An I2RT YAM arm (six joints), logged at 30 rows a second.
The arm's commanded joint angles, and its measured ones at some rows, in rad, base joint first. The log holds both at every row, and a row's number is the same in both.
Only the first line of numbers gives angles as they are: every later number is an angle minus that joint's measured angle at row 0.
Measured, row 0:
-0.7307, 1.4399, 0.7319, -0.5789, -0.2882, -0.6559
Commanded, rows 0 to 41:
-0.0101, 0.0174, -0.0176, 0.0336, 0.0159, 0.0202
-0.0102, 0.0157, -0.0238, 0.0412, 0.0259, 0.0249
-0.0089, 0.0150, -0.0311, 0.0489, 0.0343, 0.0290
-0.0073, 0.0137, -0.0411, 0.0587, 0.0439, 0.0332
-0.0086, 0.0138, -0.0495, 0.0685, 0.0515, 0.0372
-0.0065, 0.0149, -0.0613, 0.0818, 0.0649, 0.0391
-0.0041, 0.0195, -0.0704, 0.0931, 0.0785, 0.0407
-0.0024, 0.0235, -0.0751, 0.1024, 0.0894, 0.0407
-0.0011, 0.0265, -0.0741, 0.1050, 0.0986, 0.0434
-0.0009, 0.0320, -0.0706, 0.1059, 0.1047, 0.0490
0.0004, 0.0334, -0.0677, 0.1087, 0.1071, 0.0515
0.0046, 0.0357, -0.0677, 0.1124, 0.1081, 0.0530
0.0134, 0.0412, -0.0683, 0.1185, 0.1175, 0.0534
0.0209, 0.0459, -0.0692, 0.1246, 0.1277, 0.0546
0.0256, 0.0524, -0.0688, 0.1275, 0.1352, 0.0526
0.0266, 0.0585, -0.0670, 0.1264, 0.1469, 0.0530
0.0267, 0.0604, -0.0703, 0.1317, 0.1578, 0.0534
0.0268, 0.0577, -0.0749, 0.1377, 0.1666, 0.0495
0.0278, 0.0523, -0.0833, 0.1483, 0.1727, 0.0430
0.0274, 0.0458, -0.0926, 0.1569, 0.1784, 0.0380
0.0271, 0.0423, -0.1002, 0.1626, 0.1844, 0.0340
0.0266, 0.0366, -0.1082, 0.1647, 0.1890, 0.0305
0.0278, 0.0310, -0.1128, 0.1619, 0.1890, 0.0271
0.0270, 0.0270, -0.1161, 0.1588, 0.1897, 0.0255
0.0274, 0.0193, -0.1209, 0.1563, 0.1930, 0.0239
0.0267, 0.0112, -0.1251, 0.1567, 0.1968, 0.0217
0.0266, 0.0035, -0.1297, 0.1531, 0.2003, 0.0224
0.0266, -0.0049, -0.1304, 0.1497, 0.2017, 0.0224
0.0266, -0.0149, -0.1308, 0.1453, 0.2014, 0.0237
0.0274, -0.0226, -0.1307, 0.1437, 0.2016, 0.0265
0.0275, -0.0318, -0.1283, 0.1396, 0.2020, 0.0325
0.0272, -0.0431, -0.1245, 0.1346, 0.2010, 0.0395
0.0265, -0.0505, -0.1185, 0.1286, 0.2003, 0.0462
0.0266, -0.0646, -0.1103, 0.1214, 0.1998, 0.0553
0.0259, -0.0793, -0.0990, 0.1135, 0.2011, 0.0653
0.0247, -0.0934, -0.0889, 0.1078, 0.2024, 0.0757
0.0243, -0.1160, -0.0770, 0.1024, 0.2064, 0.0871
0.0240, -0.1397, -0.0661, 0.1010, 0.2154, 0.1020
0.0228, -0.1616, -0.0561, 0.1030, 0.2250, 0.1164
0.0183, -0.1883, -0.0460, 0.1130, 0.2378, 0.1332
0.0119, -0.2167, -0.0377, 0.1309, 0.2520, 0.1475
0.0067, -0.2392, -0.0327, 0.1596, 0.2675, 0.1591
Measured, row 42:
0.0210, -0.1744, -0.0851, 0.1057, 0.2125, 0.0988
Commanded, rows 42 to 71:
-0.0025, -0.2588, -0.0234, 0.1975, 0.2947, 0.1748
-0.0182, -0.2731, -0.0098, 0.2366, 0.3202, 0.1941
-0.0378, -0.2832, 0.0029, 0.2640, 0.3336, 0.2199
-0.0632, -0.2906, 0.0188, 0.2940, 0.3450, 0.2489
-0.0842, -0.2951, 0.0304, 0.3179, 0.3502, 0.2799
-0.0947, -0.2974, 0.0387, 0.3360, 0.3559, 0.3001
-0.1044, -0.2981, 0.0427, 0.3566, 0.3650, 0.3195
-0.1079, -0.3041, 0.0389, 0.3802, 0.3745, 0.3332
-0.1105, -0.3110, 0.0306, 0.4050, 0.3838, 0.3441
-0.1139, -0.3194, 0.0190, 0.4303, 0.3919, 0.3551
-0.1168, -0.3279, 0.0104, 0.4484, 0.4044, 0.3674
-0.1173, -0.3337, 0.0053, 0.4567, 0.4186, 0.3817
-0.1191, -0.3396, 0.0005, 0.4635, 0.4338, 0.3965
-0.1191, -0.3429, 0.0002, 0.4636, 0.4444, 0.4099
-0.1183, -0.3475, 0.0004, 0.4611, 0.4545, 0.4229
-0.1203, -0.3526, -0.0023, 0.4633, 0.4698, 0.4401
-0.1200, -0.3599, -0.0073, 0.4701, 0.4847, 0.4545
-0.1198, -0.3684, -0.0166, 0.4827, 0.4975, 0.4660
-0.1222, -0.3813, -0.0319, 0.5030, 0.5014, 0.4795
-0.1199, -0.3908, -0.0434, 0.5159, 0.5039, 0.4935
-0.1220, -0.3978, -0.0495, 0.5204, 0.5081, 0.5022
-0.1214, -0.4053, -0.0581, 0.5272, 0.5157, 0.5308
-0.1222, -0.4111, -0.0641, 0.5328, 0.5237, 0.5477
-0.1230, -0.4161, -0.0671, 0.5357, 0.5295, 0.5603
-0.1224, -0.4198, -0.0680, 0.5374, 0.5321, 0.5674
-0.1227, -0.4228, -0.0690, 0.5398, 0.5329, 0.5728
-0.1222, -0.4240, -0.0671, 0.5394, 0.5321, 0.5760
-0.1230, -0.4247, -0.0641, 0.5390, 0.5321, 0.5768
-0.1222, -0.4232, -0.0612, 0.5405, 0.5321, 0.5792
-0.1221, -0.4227, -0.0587, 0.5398, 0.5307, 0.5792
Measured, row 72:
-0.1171, -0.4078, -0.0630, 0.4906, 0.5100, 0.5405
